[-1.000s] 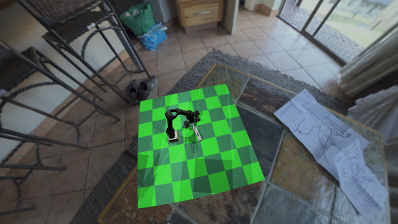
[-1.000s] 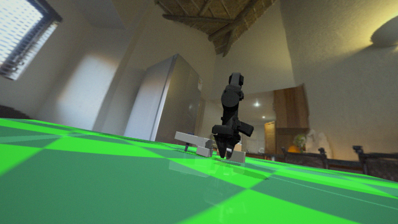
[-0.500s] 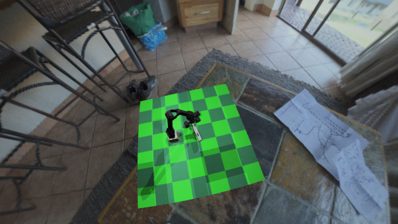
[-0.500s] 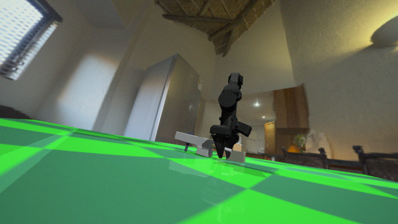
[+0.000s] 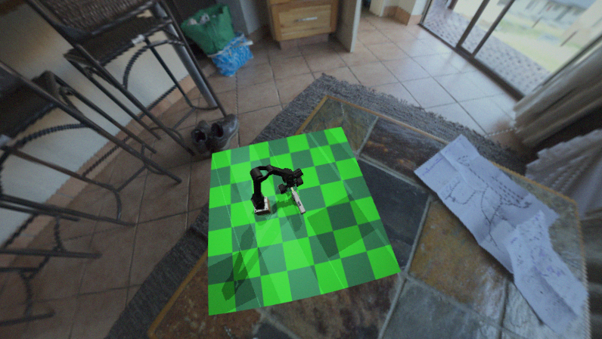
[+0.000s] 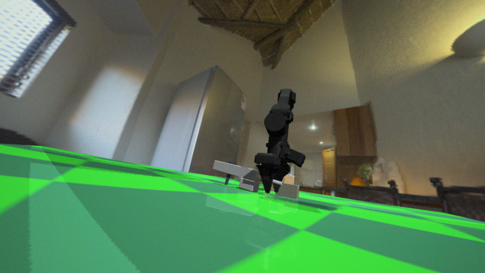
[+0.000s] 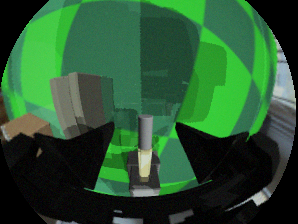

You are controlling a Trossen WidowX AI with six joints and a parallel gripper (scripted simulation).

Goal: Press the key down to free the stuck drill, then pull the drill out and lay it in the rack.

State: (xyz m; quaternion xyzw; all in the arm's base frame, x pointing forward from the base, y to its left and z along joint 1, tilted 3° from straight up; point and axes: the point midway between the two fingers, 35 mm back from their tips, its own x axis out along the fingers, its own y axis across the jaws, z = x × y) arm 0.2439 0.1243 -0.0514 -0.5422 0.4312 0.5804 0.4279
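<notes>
Now: gripper tip 1 cm short of the drill, 4 cm to the left of it and 4 cm below it. Also, from my gripper tip: long grey holder (3 cm ahead, 13 cm to the right, 4 cm above); then dark key (4 cm ahead, 16 cm to the right, 5 cm above); then small grey rack block (8 cm behind, 1 cm to the left, 1 cm above).
</notes>
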